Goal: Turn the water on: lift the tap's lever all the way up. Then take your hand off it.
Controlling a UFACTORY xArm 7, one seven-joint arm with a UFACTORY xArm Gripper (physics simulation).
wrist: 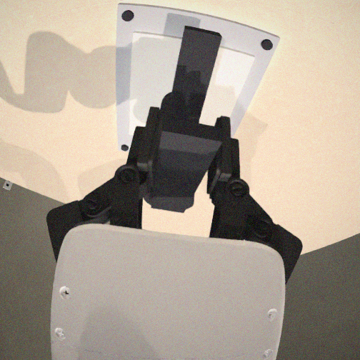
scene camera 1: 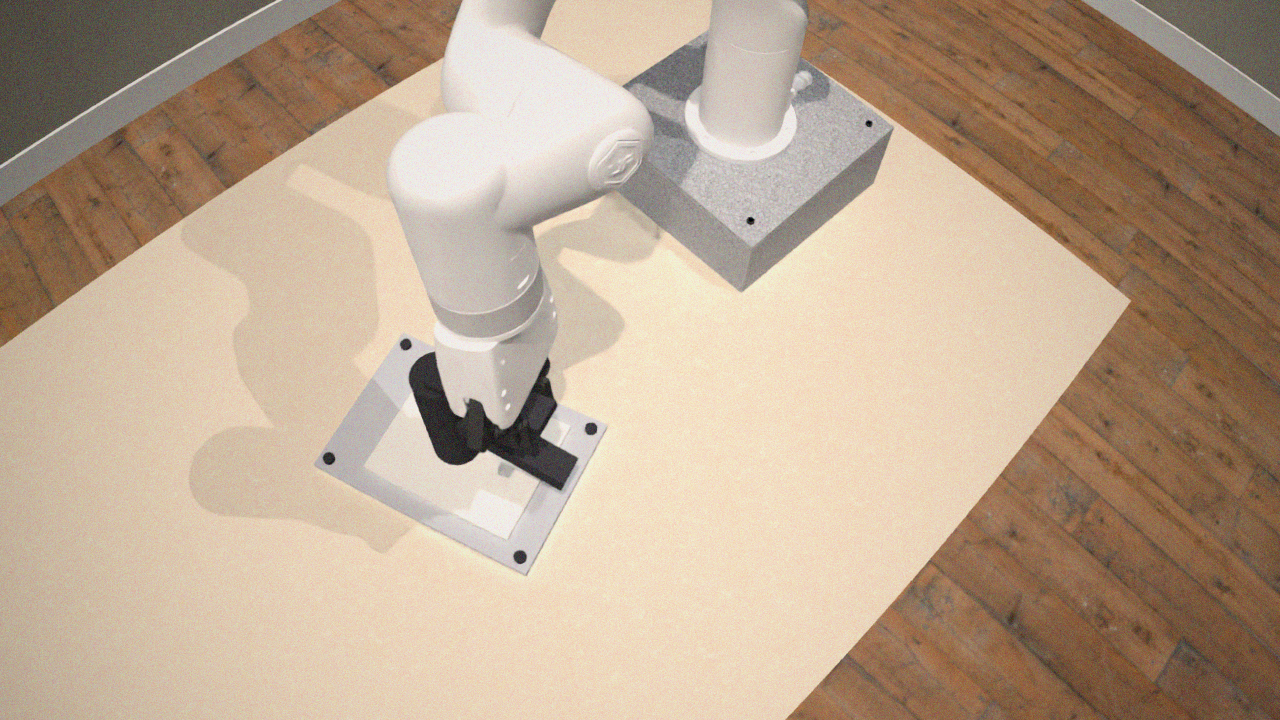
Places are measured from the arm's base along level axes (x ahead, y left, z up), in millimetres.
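Pixels of known places: gripper, fingertip midpoint: (scene camera 1: pixel 526 421); arm's base, origin of the base link: (scene camera 1: pixel 739 121).
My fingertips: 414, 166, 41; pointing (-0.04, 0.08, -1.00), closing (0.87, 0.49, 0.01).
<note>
Ahead of a thing's pixels: the offset from my fingertips to its top centre, as dx, dy, dz. "spot": to the spot under its first point. Level surfaces: height alone.
The black tap shows its long straight spout {+7, -15, -39} (scene camera 1: pixel 546 463) (wrist: pixel 199 60) over a pale square base plate {spot: +122, -158, -130} (scene camera 1: pixel 344 437) (wrist: pixel 240 34), and its thick round body {+36, -78, -14} (scene camera 1: pixel 442 416) in the scene view. My gripper (scene camera 1: pixel 510 416) (wrist: pixel 187 125) is shut on the tap's lever (wrist: pixel 184 167), a dark block that lies between the two fingers in the wrist view. The lever's far end reaches back towards the palm. In the scene view the gripper largely hides the lever, and I cannot tell its exact angle.
The base plate has black round fixings at its corners and lies on a cream table top {dz -138} (scene camera 1: pixel 716 429). The arm's grey base block (scene camera 1: pixel 805 170) stands behind and to the right. Wooden floor (scene camera 1: pixel 1118 501) lies beyond the table edge. The arm's shadow falls left of the plate.
</note>
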